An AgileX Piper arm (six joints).
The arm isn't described. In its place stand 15 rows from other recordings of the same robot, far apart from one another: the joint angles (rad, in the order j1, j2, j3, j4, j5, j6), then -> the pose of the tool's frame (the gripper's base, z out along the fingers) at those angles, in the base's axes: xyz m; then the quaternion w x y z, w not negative.
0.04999, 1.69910, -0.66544, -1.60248, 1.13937, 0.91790 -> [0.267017 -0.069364 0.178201 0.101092 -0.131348 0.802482 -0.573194]
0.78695, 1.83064, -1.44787, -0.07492, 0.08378, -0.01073 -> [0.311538 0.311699 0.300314 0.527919 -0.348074 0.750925 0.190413]
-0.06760, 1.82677, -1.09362, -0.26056, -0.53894, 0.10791 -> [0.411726 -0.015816 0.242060 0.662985 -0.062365 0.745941 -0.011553]
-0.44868, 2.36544, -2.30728, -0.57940, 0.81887, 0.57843 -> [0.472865 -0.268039 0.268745 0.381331 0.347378 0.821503 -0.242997]
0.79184, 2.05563, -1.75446, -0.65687, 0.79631, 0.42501 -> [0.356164 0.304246 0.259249 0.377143 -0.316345 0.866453 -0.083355]
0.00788, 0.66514, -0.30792, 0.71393, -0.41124, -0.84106 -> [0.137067 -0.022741 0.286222 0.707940 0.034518 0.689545 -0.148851]
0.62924, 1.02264, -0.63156, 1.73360, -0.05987, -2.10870 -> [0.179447 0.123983 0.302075 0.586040 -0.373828 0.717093 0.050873]
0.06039, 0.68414, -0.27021, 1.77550, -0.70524, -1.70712 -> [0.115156 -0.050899 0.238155 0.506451 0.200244 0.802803 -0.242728]
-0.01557, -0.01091, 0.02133, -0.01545, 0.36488, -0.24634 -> [0.052753 -0.001323 0.173835 0.592285 -0.096355 0.795461 -0.084592]
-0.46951, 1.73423, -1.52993, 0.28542, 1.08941, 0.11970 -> [0.338860 -0.146455 0.306107 0.200212 0.322777 0.919346 0.102632]
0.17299, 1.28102, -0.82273, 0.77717, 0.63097, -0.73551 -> [0.242317 0.080558 0.271909 0.332805 -0.182251 0.899530 0.216495]
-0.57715, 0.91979, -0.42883, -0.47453, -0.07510, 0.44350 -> [0.156438 -0.098134 0.262681 0.556191 0.210834 0.787875 -0.159542]
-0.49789, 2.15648, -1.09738, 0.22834, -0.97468, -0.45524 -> [0.375965 -0.223763 0.141425 0.615334 0.126851 0.698979 -0.341615]
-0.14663, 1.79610, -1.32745, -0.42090, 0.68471, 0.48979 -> [0.379915 -0.079880 0.241702 0.269299 0.178779 0.938135 -0.124176]
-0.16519, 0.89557, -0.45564, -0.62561, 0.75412, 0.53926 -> [0.133402 -0.059227 0.231271 0.262644 0.160031 0.927736 -0.211458]
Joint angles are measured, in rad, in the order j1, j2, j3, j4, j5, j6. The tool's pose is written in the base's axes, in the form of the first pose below.
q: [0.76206 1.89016 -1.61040 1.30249 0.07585 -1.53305]
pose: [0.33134 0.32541 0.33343 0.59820 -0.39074 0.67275 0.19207]
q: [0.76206 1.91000 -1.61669 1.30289 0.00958 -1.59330]
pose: [0.33895 0.32465 0.32782 0.61136 -0.39273 0.67031 0.15059]
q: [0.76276 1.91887 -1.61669 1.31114 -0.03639 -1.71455]
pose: [0.34294 0.32333 0.32471 0.62300 -0.41797 0.65371 0.09924]
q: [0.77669 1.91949 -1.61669 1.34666 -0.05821 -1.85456]
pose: [0.33985 0.32675 0.32476 0.62896 -0.44983 0.63097 0.06274]
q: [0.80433 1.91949 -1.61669 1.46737 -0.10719 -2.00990]
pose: [0.33368 0.33260 0.32467 0.63036 -0.45692 0.62625 0.04112]
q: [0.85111 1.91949 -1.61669 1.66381 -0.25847 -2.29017]
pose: [0.32584 0.33661 0.32211 0.61972 -0.46580 0.63090 -0.03067]
